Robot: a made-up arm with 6 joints. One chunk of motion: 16 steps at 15 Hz.
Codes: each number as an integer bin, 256 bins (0 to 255) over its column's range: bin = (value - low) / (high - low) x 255, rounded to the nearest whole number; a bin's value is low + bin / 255 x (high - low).
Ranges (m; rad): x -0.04..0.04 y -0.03..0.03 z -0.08..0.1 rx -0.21..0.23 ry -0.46..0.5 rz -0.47..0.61
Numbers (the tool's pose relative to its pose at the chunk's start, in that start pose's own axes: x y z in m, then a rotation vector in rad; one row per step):
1: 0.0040 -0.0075 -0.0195 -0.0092 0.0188 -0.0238
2: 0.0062 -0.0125 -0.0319 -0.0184 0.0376 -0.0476
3: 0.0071 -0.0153 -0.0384 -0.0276 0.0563 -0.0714
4: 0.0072 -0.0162 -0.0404 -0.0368 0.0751 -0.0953
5: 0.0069 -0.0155 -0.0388 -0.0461 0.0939 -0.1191
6: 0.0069 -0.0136 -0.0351 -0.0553 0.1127 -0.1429
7: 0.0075 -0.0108 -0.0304 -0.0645 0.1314 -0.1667
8: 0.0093 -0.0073 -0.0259 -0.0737 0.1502 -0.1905
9: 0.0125 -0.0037 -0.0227 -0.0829 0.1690 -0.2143
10: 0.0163 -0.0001 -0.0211 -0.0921 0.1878 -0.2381
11: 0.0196 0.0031 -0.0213 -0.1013 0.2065 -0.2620
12: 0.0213 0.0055 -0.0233 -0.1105 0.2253 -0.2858
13: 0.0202 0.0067 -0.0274 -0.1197 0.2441 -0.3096
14: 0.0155 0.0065 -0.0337 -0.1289 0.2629 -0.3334
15: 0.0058 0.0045 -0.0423 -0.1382 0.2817 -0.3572
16: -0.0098 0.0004 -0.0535 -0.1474 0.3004 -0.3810
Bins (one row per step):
1: 140 96 86 116 127 105
2: 147 74 68 111 132 100
3: 150 62 59 106 137 94
4: 150 59 56 100 142 88
5: 149 62 58 95 147 83
6: 149 70 64 90 152 77
7: 151 82 70 84 157 72
8: 157 96 77 79 162 66
9: 167 112 81 74 167 60
10: 179 127 83 68 172 55
11: 190 141 83 63 177 49
12: 195 151 80 58 182 43
13: 192 156 75 52 187 38
14: 177 155 66 47 192 32
15: 146 147 53 42 197 27
16: 96 129 38 36 202 21

